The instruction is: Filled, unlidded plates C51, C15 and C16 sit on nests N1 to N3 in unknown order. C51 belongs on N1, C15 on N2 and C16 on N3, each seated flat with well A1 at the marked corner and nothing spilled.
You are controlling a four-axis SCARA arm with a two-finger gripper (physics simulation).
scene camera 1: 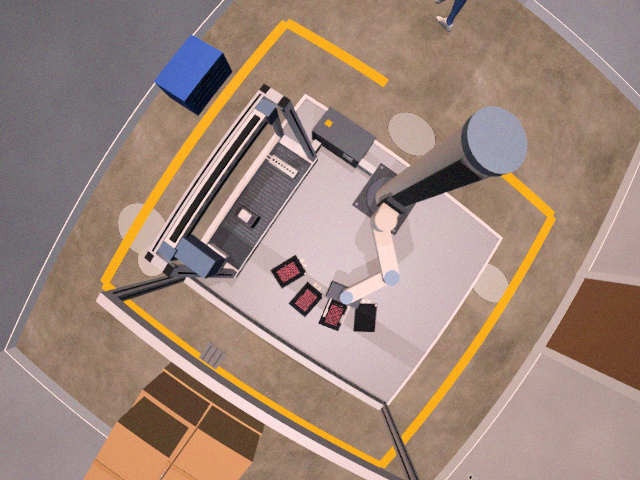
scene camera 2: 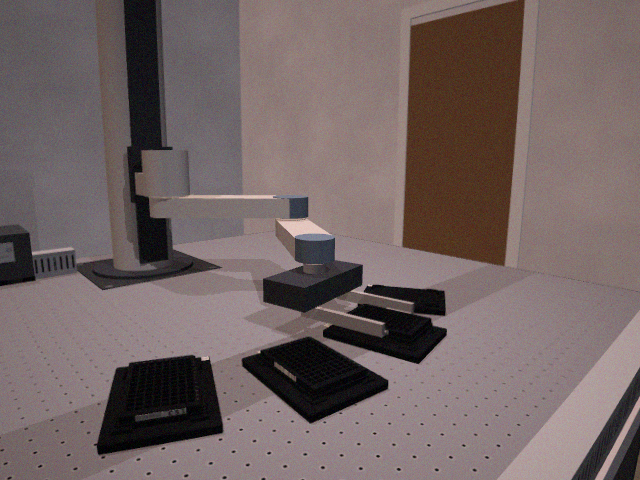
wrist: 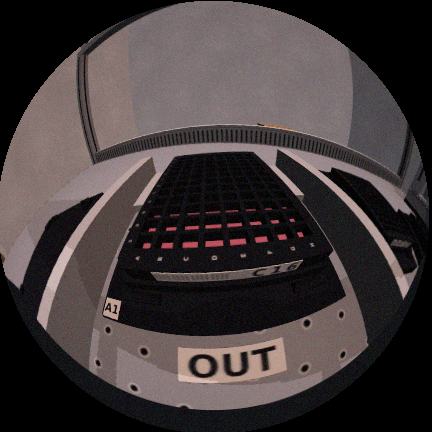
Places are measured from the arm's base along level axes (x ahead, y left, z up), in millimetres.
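Where they show: gripper, fingertip midpoint: (scene camera 1: 332,319) (scene camera 2: 399,319) (wrist: 215,159); arm's base, link origin: (scene camera 2: 144,270).
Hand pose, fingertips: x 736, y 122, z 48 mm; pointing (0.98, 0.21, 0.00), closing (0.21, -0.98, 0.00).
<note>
Each offset is from my fingertips to the top centre of the thing. "*": to the spot under its first point.
My gripper (scene camera 1: 334,313) (scene camera 2: 399,318) (wrist: 215,159) is shut on plate C16 @(5 mm right, 24 mm back, 3 mm down) (scene camera 1: 334,315) (scene camera 2: 408,321) (wrist: 225,255), low on the OUT nest @(4 mm right, 23 mm back, 20 mm down) (scene camera 2: 356,342) (wrist: 225,312). C16 looks level, with pink wells; its row-A, low-number corner is on the side of the A1 mark. Full seating cannot be told. The bare end nest, N1 by its place (scene camera 1: 365,318) (scene camera 2: 431,303) (wrist: 52,240), holds no plate. A filled plate @(180 mm right, 5 mm back, 10 mm down) (scene camera 1: 306,299) (scene camera 2: 312,361) (wrist: 372,210) sits on the nest beside OUT, N2 by place, its label unreadable. Plate C51 @(350 mm right, 79 mm back, 10 mm down) (scene camera 1: 288,270) (scene camera 2: 162,384) sits on the far end nest, N3 by place.
The robot column (scene camera 1: 434,165) (scene camera 2: 116,134) stands behind the nests. A gantry frame with a dark deck (scene camera 1: 281,193) stands at the left in scene camera 1, beside a grey box @(* 523 mm right, 849 mm back, 79 mm up) (scene camera 1: 343,134). A pale rail @(* 140 mm right, 269 mm ahead, 5 mm down) (scene camera 1: 284,343) runs along the table's front edge.
</note>
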